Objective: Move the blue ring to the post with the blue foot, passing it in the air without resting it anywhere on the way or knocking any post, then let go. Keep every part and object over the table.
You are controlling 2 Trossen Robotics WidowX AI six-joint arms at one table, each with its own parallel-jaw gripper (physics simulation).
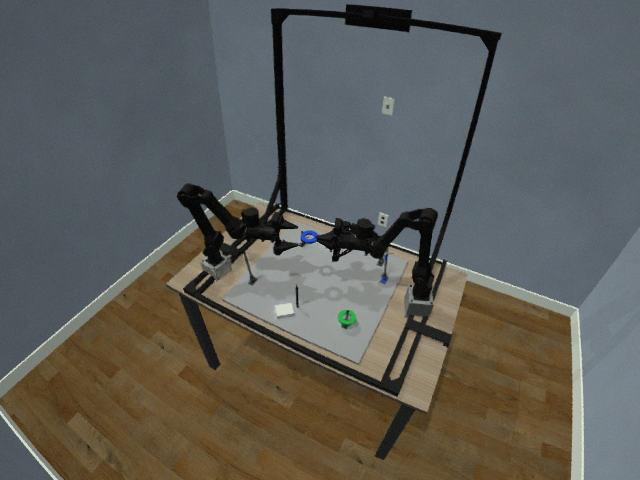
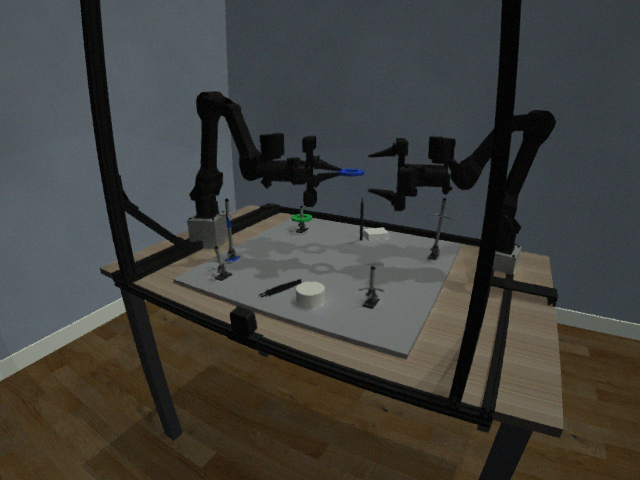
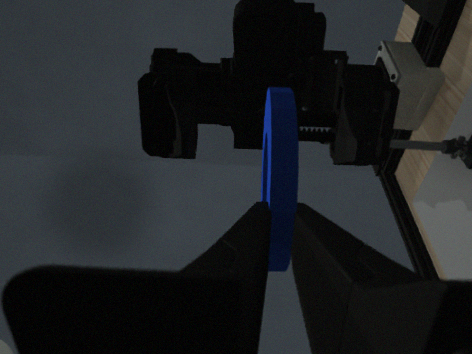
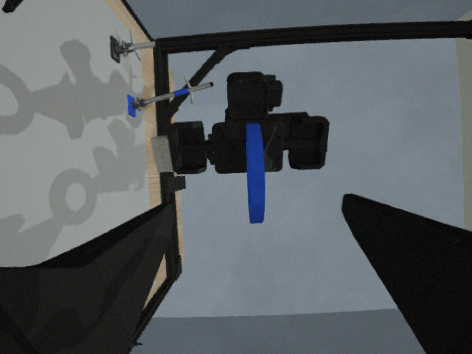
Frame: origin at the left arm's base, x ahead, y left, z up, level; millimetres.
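Seen in the pictures: left gripper, between the fingertips: point(image 1: 315, 238) point(image 2: 341, 171) point(image 3: 278, 215) point(image 4: 251, 166); right gripper, between the fingertips: point(image 1: 298, 236) point(image 2: 367, 173) point(image 4: 257, 206); left arm's base, origin of its link: point(image 1: 420, 294) point(image 2: 207, 215); right arm's base, origin of its link: point(image 1: 215, 260) point(image 2: 502, 248).
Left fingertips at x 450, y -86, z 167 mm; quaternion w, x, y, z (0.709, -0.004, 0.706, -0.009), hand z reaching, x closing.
Offsets run from my left fingertips to a thing's top centre. "spot": to the spot under its first point.
The blue ring {dx +24, dy -3, dz +5 mm} point(image 1: 310, 241) point(image 2: 352, 174) point(image 3: 284, 170) point(image 4: 256, 175) is held flat in the air, high above the grey mat. My left gripper point(image 1: 317, 238) point(image 2: 340, 171) point(image 3: 278, 215) is shut on its near edge. My right gripper point(image 1: 299, 235) point(image 2: 369, 173) point(image 4: 257, 206) is open and faces the left one, its fingertips spread above and below the ring's level, close to the ring's free edge, with no contact visible. The post with the blue foot {spot: dx -302, dy -62, dz -185 mm} point(image 1: 384, 268) point(image 2: 228, 224) point(image 4: 170, 95) stands upright near the left arm's base and has a blue band.
A green ring {dx -159, dy +213, dz -201 mm} point(image 1: 340, 317) point(image 2: 301, 220) is around a short post. A tall post {spot: dx +280, dy +54, dz -164 mm} point(image 1: 248, 268) point(image 2: 440, 227) and short posts {spot: dx +97, dy -237, dz -202 mm} point(image 2: 372, 284) {spot: dx -294, dy -171, dz -210 mm} point(image 2: 220, 263) stand on the mat. Also there: an upright black rod {dx +48, dy +155, dz -111 mm} point(image 1: 297, 297) point(image 2: 361, 219), white block {dx +95, dy +192, dz -232 mm} point(image 1: 284, 310) point(image 2: 375, 234), white cylinder {dx -41, dy -248, dz -216 mm} point(image 2: 310, 295), lying black pen {dx -124, dy -206, dz -241 mm} point(image 2: 280, 287).
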